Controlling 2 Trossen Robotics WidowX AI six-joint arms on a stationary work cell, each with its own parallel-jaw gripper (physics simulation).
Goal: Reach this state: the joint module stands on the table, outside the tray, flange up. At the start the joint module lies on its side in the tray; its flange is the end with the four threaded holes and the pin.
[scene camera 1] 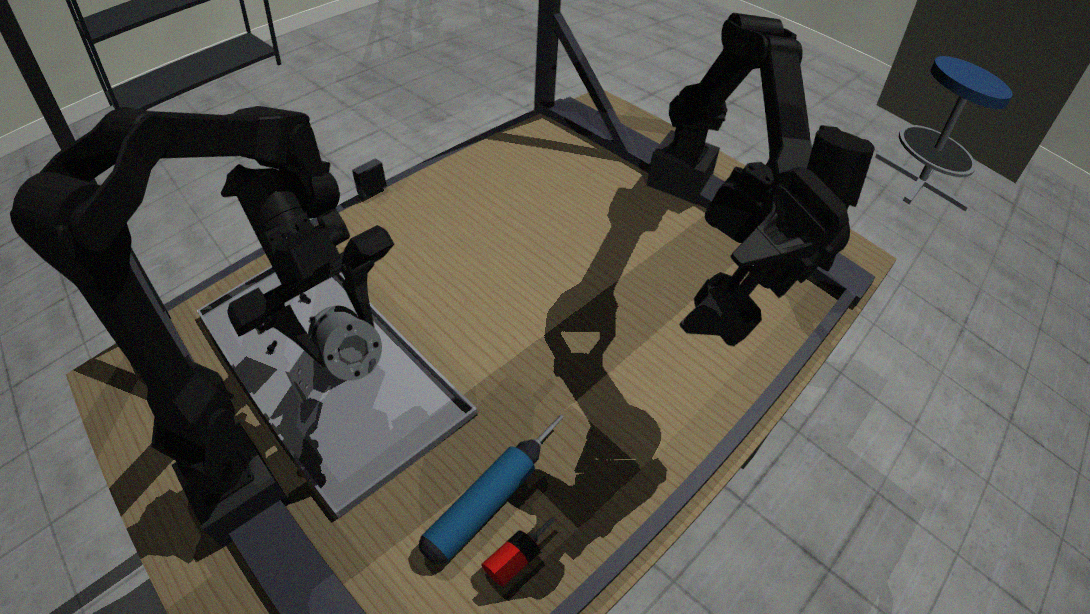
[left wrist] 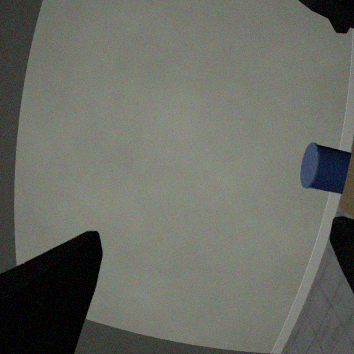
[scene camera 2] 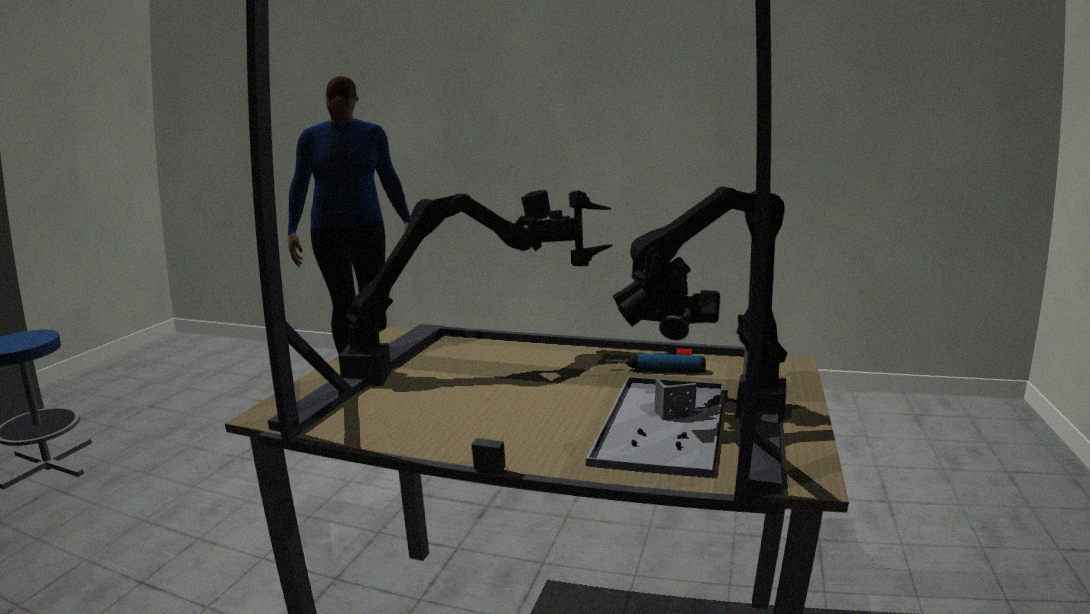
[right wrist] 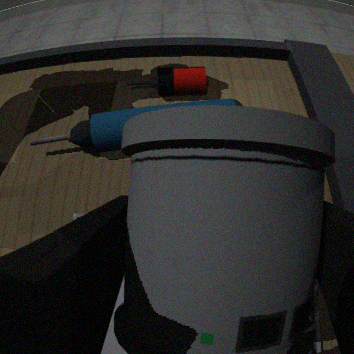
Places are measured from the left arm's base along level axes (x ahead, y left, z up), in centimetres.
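Pixels of known places: left gripper, fingertip midpoint: (scene camera 1: 707, 296) (left wrist: 220, 238) (scene camera 2: 611, 226); right gripper, fingertip midpoint: (scene camera 1: 349, 351) (scene camera 2: 677, 320) (right wrist: 220, 209); left arm's base, origin of the base link: (scene camera 1: 687, 150) (scene camera 2: 364, 349); right arm's base, origin of the base link: (scene camera 1: 221, 473) (scene camera 2: 762, 384).
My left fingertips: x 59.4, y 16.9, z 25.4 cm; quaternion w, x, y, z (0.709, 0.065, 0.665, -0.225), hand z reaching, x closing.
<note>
For each thing: its top centre in the pictures, then the offset to it from my left fingertips. "spot": a spot on its surface instead.
- grey joint module, middle of its top: (right wrist: 260, 137) (scene camera 1: 335, 313) (scene camera 2: 677, 297) dx +10.9, dy -31.6, dz -10.2 cm
- tray, middle of its top: (scene camera 1: 318, 355) (scene camera 2: 664, 416) dx +6.7, dy -44.8, dz -31.1 cm
- grey bracket, middle of its top: (scene camera 1: 313, 355) (scene camera 2: 676, 382) dx +9.6, dy -41.1, dz -25.2 cm
- blue driver, surface spot: (right wrist: 107, 132) spot: dx +7.0, dy -14.9, dz -29.2 cm
- red-and-black tool, middle of its top: (scene camera 1: 523, 541) (right wrist: 164, 70) (scene camera 2: 672, 348) dx +14.9, dy -7.5, dz -29.2 cm
- black box, middle of its top: (scene camera 2: 487, 441) (scene camera 1: 367, 166) dx -26.4, dy -63.5, dz -26.9 cm
The grey joint module (scene camera 1: 350, 350) (scene camera 2: 674, 327) (right wrist: 225, 250) is held in the air over the tray (scene camera 1: 408, 462) (scene camera 2: 652, 467). In scene camera 1 its round end with four holes around a central opening faces that camera, tilted, not straight up. In the right wrist view its wide rim is at the top; a small green mark and a dark square show low on its side. My right gripper (scene camera 1: 343, 337) (right wrist: 220, 209) is shut on the module, one finger on each side. My left gripper (scene camera 1: 743, 274) (scene camera 2: 610, 226) (left wrist: 220, 238) is open and empty, high above the table, away from the module.
A grey bracket (scene camera 1: 305, 377) (scene camera 2: 675, 400) and several small black screws (scene camera 1: 271, 347) (scene camera 2: 640, 432) are in the tray. A blue driver (scene camera 1: 480, 503) (scene camera 2: 671, 363) (right wrist: 107, 132) and a red-and-black tool (scene camera 1: 505, 562) (right wrist: 190, 81) lie outside it. A black box (scene camera 1: 369, 177) (scene camera 2: 488, 455) sits on the table's edge.
</note>
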